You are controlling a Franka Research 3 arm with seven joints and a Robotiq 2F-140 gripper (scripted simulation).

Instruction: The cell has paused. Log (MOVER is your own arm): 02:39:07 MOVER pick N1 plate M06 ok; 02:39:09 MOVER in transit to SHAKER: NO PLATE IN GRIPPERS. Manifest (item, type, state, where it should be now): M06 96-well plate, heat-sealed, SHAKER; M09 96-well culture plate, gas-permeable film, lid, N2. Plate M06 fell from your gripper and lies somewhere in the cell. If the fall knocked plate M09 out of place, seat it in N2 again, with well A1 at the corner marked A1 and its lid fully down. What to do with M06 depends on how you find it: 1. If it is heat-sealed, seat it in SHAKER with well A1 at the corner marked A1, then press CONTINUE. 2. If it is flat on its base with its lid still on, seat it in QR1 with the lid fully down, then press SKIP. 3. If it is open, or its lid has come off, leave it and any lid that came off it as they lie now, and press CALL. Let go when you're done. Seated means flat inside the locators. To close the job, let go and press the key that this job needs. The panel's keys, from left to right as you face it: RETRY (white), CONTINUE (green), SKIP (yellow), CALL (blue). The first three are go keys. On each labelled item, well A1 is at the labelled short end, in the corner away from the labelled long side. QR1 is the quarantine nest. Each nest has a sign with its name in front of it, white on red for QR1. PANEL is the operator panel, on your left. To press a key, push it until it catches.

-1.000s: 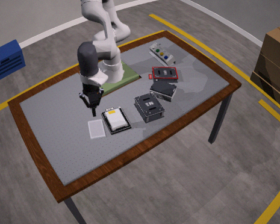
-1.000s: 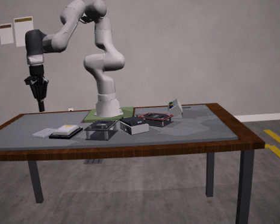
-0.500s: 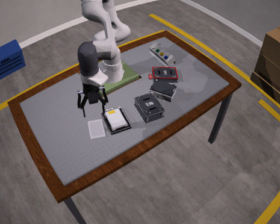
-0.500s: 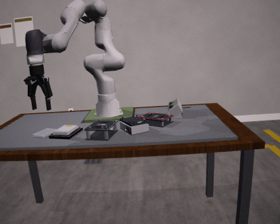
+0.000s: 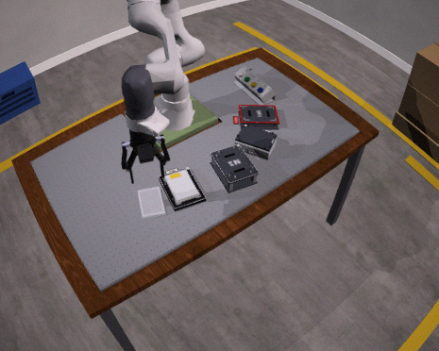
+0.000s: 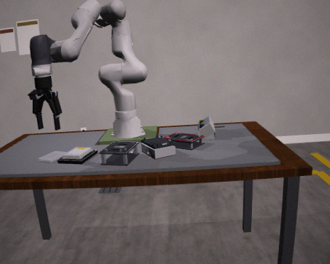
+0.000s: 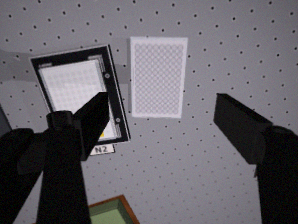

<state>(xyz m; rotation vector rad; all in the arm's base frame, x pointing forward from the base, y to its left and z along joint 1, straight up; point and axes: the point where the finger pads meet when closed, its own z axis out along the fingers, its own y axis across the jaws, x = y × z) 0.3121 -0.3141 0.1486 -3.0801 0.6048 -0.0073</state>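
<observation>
Right now the heat-sealed plate is 15 cm below my hand. Round my hand: blue call key: 22 cm behind, 71 cm to the left, 10 cm below; then yellow skip key: 27 cm behind, 71 cm to the left, 10 cm below; then dark nest N1: 6 cm ahead, 33 cm to the left, 11 cm below.
</observation>
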